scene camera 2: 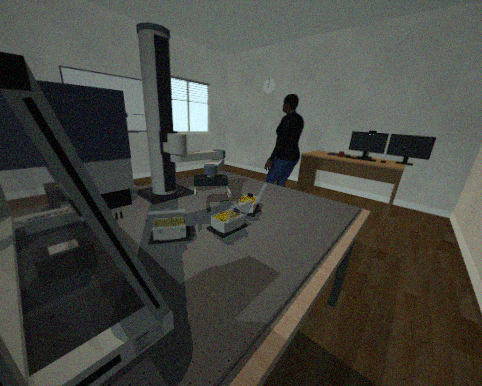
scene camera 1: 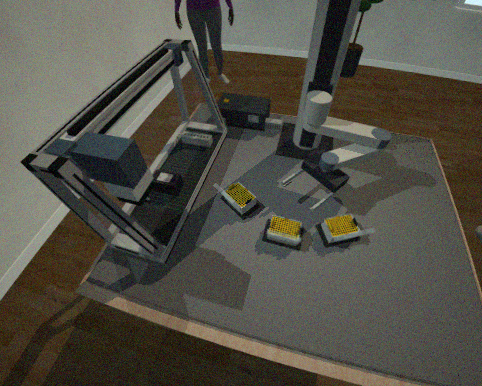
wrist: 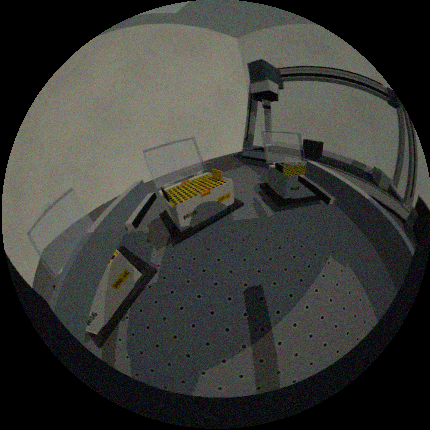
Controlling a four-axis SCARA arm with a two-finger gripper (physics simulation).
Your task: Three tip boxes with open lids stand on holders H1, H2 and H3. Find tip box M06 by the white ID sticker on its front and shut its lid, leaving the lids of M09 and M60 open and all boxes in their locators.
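Note:
Three white tip boxes with yellow racks sit on dark holders, clear lids standing open. The box apparently M06 [scene camera 1: 341,227] [scene camera 2: 246,206] [wrist: 111,302] is right in scene camera 1 and left in the wrist view; its lid [wrist: 60,232] leans outward. The box apparently M60 [scene camera 1: 284,236] [scene camera 2: 228,224] [wrist: 172,212] is in the middle, its lid [wrist: 175,157] upright. The box apparently M09 [scene camera 1: 240,196] [scene camera 2: 169,233] [wrist: 285,187] is nearest the frame. Stickers are too blurred to read surely. My gripper [scene camera 1: 298,196] [wrist: 227,174] is open and empty, on the arm's side of the boxes, apart from them.
A gantry frame [scene camera 1: 186,215] [scene camera 2: 95,215] stands left of the boxes in scene camera 1. A dark case [scene camera 1: 245,110] stands near the arm's column [scene camera 1: 306,120] [scene camera 2: 155,115]. A person [scene camera 2: 289,140] stands beyond the grey table [scene camera 1: 380,310] in scene camera 2.

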